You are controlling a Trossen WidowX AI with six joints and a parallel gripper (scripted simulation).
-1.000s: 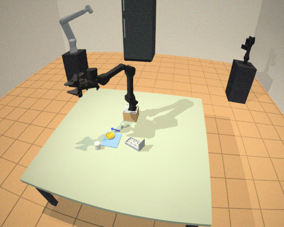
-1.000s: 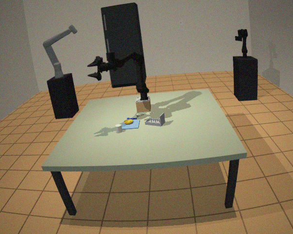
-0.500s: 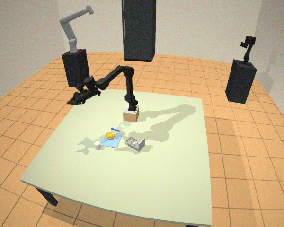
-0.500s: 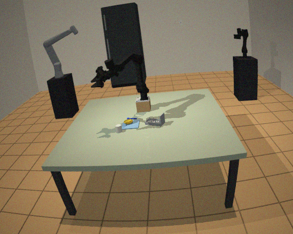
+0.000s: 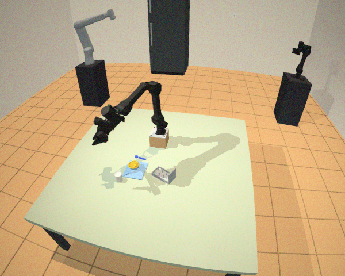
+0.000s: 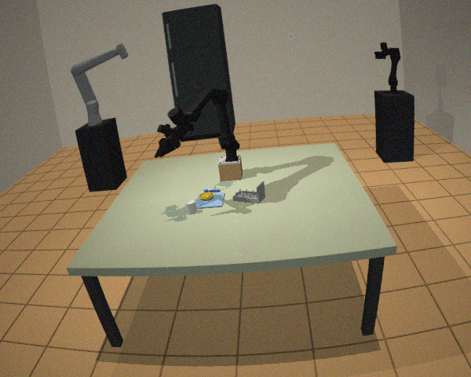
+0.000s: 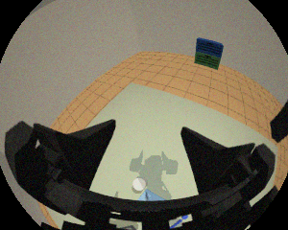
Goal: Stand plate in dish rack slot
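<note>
Right now my gripper tip is 260 mm above the yellow plate, 160 mm to the right of it and 130 mm past it. From my gripper tip the other things lie so: white cup 250 mm below, 110 mm to the left; dish rack 370 mm to the left, 260 mm below, 100 mm behind; blue mat 280 mm below, 180 mm to the left, 110 mm behind.
</note>
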